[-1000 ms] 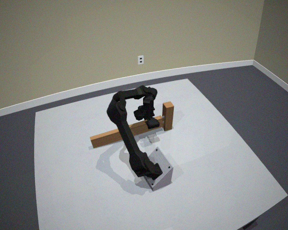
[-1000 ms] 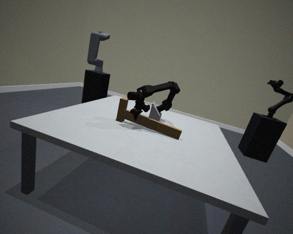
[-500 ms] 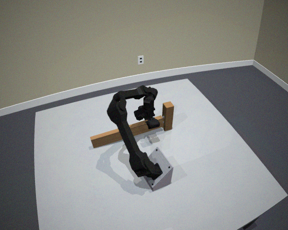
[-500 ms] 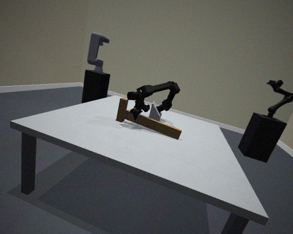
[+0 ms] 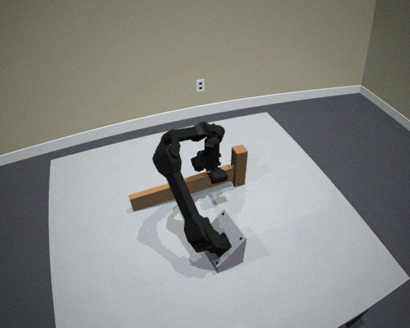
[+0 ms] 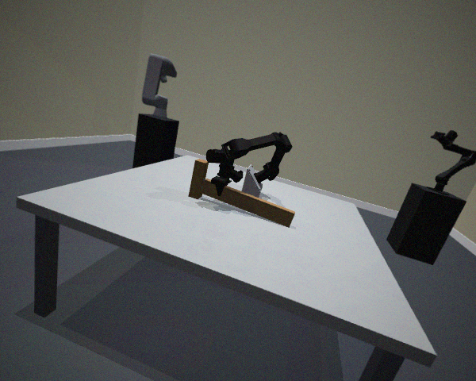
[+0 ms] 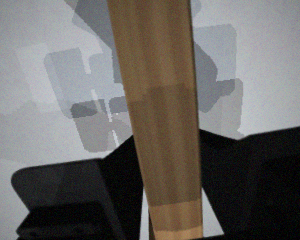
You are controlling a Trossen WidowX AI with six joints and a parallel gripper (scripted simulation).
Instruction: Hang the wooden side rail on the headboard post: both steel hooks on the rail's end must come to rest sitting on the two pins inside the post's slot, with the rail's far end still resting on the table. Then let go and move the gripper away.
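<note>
Now: gripper tip 120 mm to the left of the wooden headboard post and 40 mm below it.
</note>
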